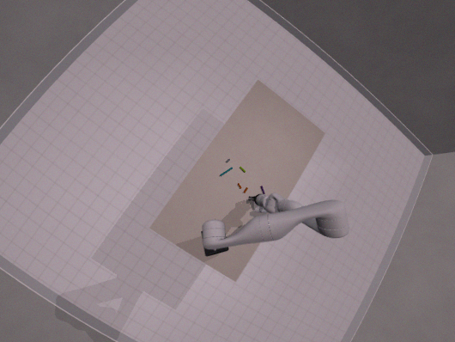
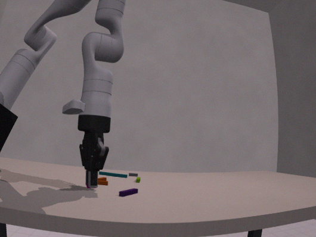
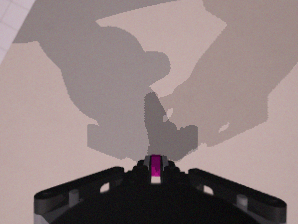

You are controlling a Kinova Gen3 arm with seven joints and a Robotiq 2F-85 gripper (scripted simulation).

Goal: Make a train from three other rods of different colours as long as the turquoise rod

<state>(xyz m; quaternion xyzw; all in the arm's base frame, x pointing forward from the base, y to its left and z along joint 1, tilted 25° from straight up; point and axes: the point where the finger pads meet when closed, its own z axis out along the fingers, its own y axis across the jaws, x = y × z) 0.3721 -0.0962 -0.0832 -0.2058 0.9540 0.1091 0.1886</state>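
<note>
Now: the magenta rod 20 mm below my hand. Round my hand: lime rod: 180 mm to the left, 120 mm ahead, 20 mm below; purple rod: 80 mm ahead, 30 mm to the right, 20 mm below; turquoise rod: 260 mm to the left, 40 mm ahead, 20 mm below.
</note>
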